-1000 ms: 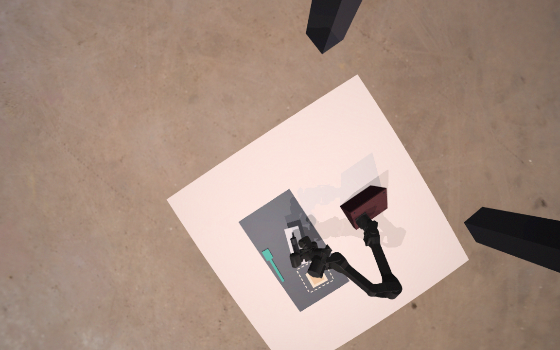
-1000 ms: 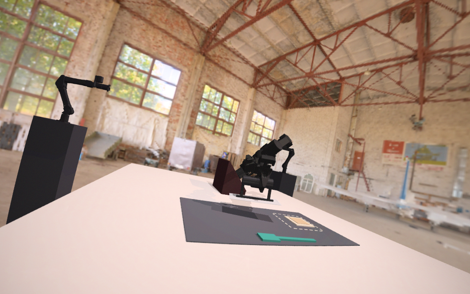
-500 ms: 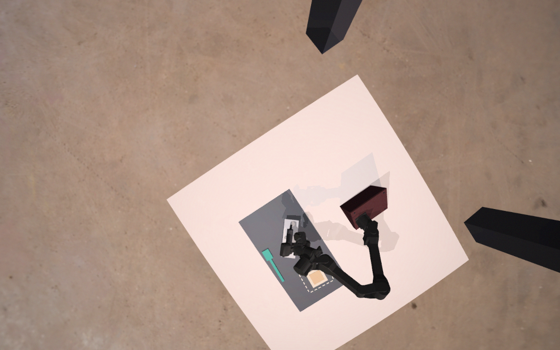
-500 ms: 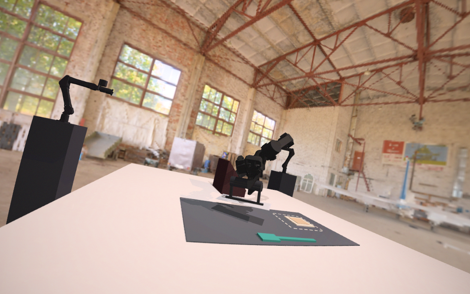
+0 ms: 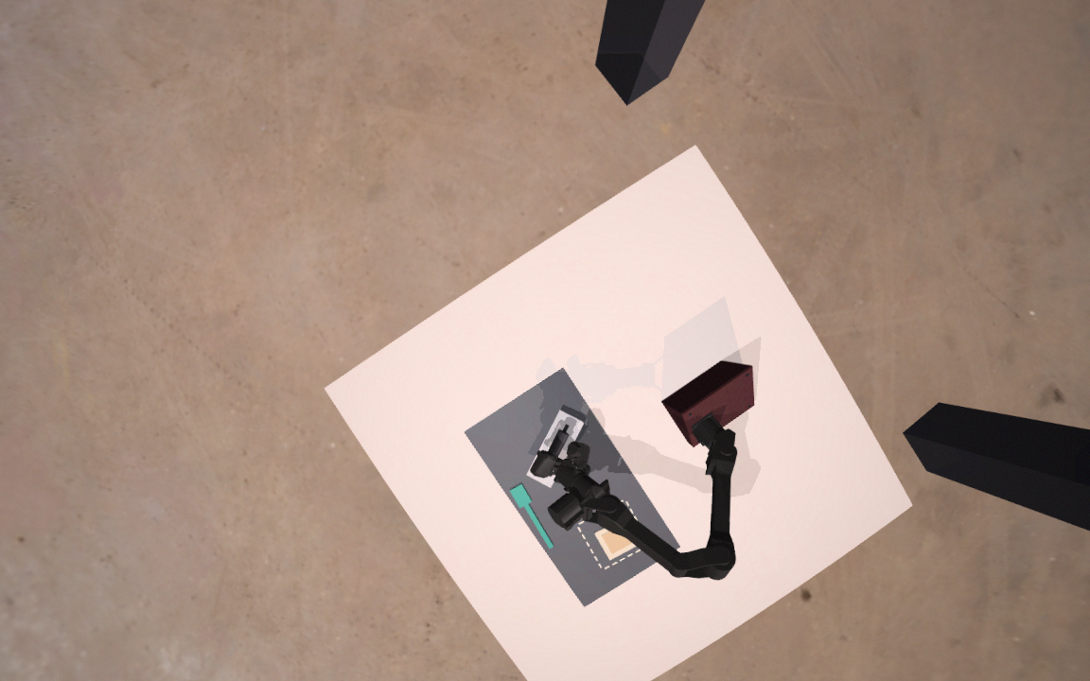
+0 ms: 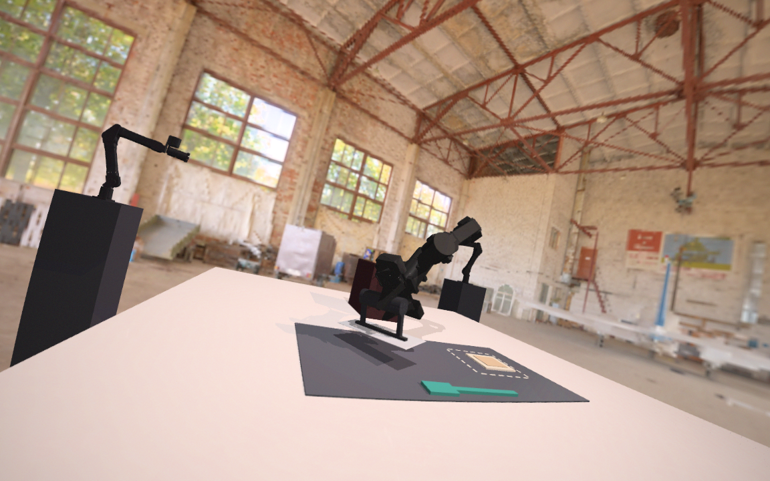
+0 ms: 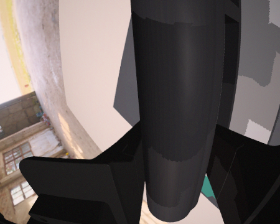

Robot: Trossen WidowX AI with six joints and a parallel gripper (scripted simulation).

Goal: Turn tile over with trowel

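My gripper tip is now 30 mm to the right of the trowel, 10 mm past it and 10 mm above it. From my gripper tip the other things lie so: cream tile 360 mm to the left, 90 mm below; then teal flat piece 150 mm ahead, 140 mm to the left, 90 mm below; then grey mat 170 mm to the left, 110 mm below, 10 mm ahead.
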